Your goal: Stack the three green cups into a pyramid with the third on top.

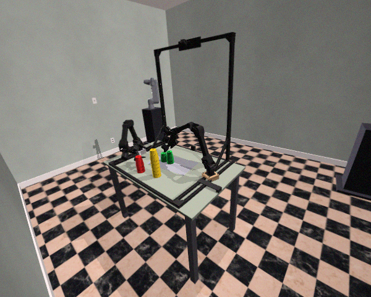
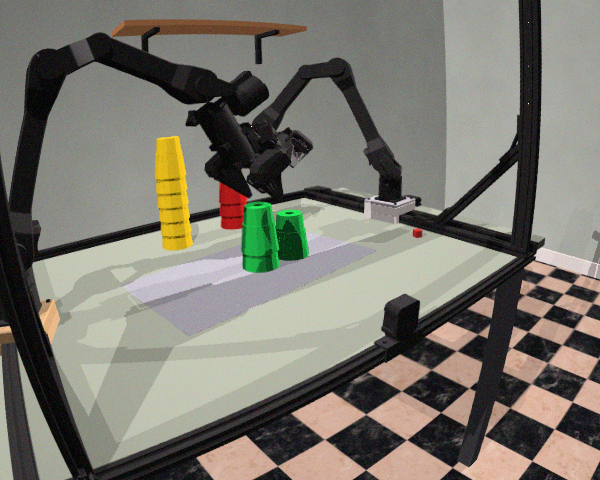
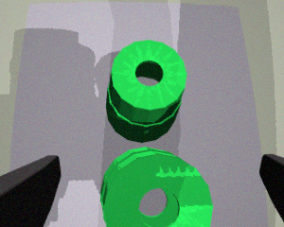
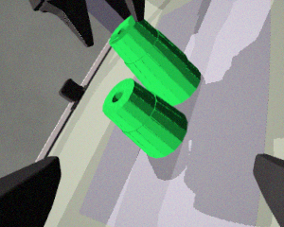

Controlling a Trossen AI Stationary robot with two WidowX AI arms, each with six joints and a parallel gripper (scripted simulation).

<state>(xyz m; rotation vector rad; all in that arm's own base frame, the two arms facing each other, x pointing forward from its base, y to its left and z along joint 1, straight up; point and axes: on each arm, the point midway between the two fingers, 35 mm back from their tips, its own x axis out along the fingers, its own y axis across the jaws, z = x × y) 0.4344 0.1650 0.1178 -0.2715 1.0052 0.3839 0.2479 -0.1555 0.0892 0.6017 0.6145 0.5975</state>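
Now: left hand 160 mm above the grey mat and 20 mm to the right of it. Also, from my left hand: red cube: 350 mm to the right, 150 mm below, 130 mm behind.
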